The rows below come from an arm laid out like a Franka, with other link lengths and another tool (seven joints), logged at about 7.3 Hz.
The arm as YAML. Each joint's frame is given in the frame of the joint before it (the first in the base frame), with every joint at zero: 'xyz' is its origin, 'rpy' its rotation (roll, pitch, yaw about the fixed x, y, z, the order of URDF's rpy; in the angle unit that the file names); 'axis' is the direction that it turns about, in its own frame. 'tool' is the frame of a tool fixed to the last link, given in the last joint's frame.
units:
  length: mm
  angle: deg
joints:
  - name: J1
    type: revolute
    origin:
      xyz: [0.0, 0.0, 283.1]
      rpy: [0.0, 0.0, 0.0]
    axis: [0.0, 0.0, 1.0]
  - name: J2
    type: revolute
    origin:
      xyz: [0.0, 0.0, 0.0]
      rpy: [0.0, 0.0, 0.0]
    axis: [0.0, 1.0, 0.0]
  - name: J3
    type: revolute
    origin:
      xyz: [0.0, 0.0, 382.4]
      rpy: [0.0, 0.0, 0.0]
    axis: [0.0, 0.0, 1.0]
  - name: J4
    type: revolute
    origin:
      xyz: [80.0, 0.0, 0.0]
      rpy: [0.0, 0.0, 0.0]
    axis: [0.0, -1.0, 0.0]
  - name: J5
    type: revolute
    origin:
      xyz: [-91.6, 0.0, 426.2]
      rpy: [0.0, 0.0, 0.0]
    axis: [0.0, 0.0, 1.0]
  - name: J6
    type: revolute
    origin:
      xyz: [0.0, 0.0, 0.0]
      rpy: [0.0, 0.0, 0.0]
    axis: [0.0, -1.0, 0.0]
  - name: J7
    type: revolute
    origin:
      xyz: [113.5, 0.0, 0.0]
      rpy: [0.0, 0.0, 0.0]
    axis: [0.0, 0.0, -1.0]
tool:
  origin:
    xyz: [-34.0, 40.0, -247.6]
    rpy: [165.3, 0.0, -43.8]
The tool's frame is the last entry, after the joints.
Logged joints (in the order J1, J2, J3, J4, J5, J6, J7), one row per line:
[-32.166 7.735 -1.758 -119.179 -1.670 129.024 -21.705]
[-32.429 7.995 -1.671 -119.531 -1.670 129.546 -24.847]
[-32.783 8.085 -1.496 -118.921 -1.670 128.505 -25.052]
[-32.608 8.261 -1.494 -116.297 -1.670 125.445 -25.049]
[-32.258 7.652 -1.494 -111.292 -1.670 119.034 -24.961]
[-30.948 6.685 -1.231 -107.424 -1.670 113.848 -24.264]
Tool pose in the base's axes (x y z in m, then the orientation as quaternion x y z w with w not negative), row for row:
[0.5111 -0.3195 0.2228 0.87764 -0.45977 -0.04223 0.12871]
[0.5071 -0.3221 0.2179 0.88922 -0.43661 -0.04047 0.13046]
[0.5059 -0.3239 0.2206 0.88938 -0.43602 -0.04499 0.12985]
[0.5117 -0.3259 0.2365 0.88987 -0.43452 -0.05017 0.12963]
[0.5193 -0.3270 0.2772 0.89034 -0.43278 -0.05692 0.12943]
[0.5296 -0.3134 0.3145 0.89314 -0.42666 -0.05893 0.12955]
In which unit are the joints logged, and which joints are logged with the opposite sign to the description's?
The joints are logged in degrees. Opposite sign: none.
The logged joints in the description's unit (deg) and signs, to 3 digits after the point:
[-32.166 7.735 -1.758 -119.179 -1.670 129.024 -21.705]
[-32.429 7.995 -1.671 -119.531 -1.670 129.546 -24.847]
[-32.783 8.085 -1.496 -118.921 -1.670 128.505 -25.052]
[-32.608 8.261 -1.494 -116.297 -1.670 125.445 -25.049]
[-32.258 7.652 -1.494 -111.292 -1.670 119.034 -24.961]
[-30.948 6.685 -1.231 -107.424 -1.670 113.848 -24.264]

